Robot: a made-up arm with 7 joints.
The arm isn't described. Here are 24 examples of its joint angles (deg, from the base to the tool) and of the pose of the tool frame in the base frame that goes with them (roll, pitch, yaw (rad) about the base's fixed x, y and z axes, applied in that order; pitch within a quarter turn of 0, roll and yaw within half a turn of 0; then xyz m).
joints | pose
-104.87 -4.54 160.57 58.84 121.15 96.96 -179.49 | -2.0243 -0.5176 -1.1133 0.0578 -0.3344 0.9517
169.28 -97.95 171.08 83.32 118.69 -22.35 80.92 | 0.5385 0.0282 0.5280 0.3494 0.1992 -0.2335
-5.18 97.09 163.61 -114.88 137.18 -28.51 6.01 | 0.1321 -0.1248 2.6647 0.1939 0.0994 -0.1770
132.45 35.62 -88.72 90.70 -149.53 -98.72 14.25 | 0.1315 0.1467 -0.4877 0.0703 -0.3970 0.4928
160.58 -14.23 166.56 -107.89 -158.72 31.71 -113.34 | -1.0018 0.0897 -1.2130 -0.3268 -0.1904 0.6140
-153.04 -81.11 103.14 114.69 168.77 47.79 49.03 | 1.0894 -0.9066 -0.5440 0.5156 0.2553 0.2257
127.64 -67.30 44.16 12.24 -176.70 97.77 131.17 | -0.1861 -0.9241 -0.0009 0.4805 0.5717 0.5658
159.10 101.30 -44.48 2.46 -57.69 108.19 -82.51 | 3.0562 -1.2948 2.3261 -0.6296 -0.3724 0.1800
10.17 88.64 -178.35 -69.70 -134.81 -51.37 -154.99 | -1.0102 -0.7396 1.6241 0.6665 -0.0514 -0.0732
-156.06 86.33 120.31 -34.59 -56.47 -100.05 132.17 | -2.3979 -0.8191 0.8498 -0.7063 0.0138 0.3397
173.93 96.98 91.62 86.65 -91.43 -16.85 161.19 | 2.5390 -1.1871 -0.7352 -0.5067 0.4671 0.3263
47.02 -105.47 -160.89 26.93 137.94 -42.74 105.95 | -0.1537 -0.1962 -2.5076 -0.4620 0.5297 -0.1763
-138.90 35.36 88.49 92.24 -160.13 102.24 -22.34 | -2.1941 -0.2454 -1.8893 -0.0358 0.4962 0.7296
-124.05 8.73 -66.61 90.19 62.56 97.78 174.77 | -0.9687 0.0667 -3.1146 -0.3771 0.1280 0.6193
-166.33 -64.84 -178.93 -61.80 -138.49 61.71 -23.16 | -2.4845 0.8901 2.9251 0.3212 0.0237 0.9269
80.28 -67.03 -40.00 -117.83 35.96 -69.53 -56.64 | -0.4071 0.8304 1.8226 -0.2002 0.1979 0.0994
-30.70 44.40 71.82 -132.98 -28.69 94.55 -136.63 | -2.1524 1.0037 2.3637 -0.0331 0.3645 0.5462
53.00 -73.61 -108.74 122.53 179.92 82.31 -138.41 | 1.5893 -0.2948 -0.0182 0.0776 0.5085 0.2953
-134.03 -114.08 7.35 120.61 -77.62 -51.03 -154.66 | 2.4322 0.7592 -0.1892 0.3808 -0.1178 0.5781
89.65 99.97 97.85 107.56 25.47 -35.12 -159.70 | -1.3081 0.9149 -1.1254 -0.4974 -0.3538 0.2926
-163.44 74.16 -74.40 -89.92 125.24 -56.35 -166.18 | -2.7510 -0.2094 -2.3557 -0.2813 0.5219 0.6444
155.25 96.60 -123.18 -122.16 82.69 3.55 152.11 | 0.3220 -1.0737 0.9313 -0.2624 0.2829 0.0418
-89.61 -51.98 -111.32 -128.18 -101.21 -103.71 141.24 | -2.6824 -0.2815 -1.6941 0.2152 -0.0417 0.6521
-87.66 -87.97 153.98 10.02 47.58 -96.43 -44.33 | 2.8828 0.2682 -0.7520 0.0549 -0.7781 0.4166
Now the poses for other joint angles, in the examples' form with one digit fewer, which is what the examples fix.
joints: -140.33 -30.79 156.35 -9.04 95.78 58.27 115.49
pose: 2.058 -0.761 2.560 0.232 -0.379 1.056
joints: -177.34 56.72 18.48 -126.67 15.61 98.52 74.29
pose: 2.692 0.112 1.503 -0.085 -0.044 0.791
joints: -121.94 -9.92 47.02 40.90 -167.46 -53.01 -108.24
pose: 1.612 0.320 -0.424 0.214 0.266 1.028
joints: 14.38 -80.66 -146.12 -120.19 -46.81 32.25 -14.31
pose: 2.230 0.565 -2.768 -0.234 -0.254 0.691
